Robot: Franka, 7 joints.
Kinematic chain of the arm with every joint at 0, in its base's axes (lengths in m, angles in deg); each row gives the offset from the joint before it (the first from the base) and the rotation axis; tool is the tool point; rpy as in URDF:
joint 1: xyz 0 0 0.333 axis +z
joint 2: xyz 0 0 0 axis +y
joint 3: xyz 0 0 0.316 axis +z
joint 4: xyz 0.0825 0 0 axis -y
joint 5: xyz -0.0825 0 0.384 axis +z
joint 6: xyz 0 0 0 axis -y
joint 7: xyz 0.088 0 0 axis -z
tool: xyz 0 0 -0.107 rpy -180 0 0
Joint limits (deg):
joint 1: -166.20..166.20
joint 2: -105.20..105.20
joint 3: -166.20..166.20
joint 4: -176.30..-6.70
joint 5: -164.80..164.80
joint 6: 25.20..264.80
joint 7: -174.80..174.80
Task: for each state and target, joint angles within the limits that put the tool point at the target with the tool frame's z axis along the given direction. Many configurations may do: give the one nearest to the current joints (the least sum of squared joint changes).
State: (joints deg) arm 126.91 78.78 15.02 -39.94 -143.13 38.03 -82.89
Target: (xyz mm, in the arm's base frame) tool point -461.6 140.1 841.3 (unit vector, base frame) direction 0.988 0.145 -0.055
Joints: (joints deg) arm 166.20 38.40 17.57 -26.90 -159.82 25.84 -82.89
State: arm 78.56 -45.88 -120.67 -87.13 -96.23 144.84 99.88
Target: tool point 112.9 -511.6 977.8 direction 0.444 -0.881 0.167
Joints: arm 51.20 -40.77 -69.36 -52.60 -72.86 148.20 99.88
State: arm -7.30 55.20 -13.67 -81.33 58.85 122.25 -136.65
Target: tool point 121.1 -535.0 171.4 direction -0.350 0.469 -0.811
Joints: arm -22.63 52.36 -58.19 -110.23 27.04 103.70 -136.65
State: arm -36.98 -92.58 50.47 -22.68 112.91 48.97 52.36
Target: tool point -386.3 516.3 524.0 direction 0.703 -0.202 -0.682
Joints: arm -42.29 -68.98 33.62 -6.83 96.03 29.63 52.36
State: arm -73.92 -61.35 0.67 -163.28 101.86 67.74 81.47
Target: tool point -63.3 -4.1 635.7 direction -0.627 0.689 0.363
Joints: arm -35.73 -105.20 -23.72 -176.13 141.13 41.28 81.47
